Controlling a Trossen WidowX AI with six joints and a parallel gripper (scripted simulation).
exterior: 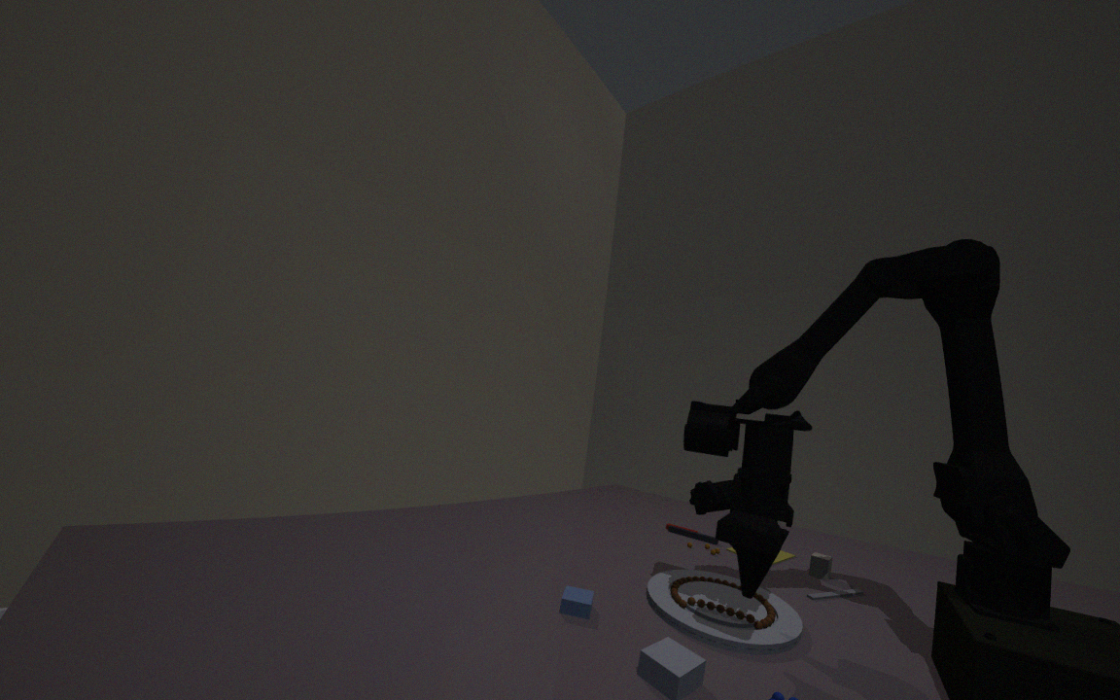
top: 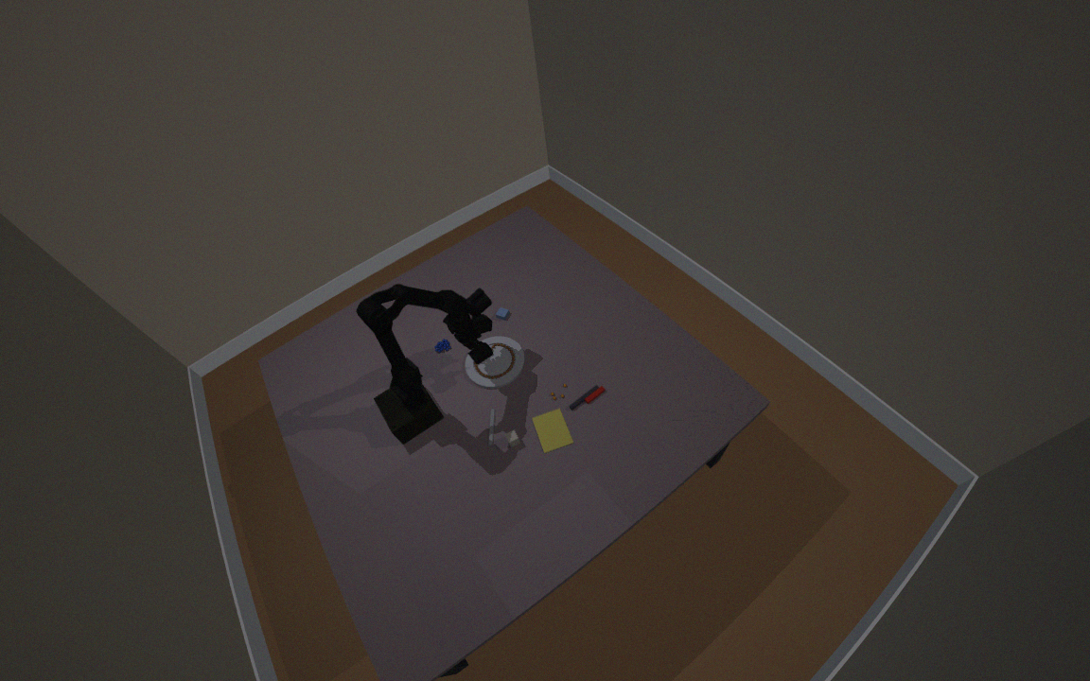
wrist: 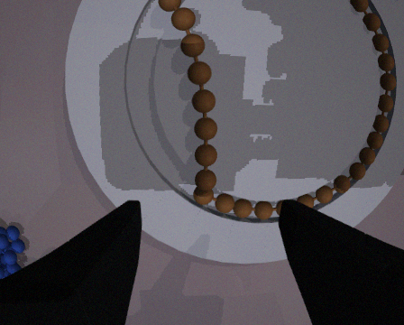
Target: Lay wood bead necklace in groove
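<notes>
My gripper tip is 4 cm short of the round bead board, 4 cm to the left of it and 4 cm above it. Round my gripper tip: grey block 5 cm ahead, 15 cm to the left, 4 cm below; then blue block 18 cm ahead, 10 cm to the left, 4 cm below; then thin stick 11 cm behind, 22 cm to the right, 5 cm below.
</notes>
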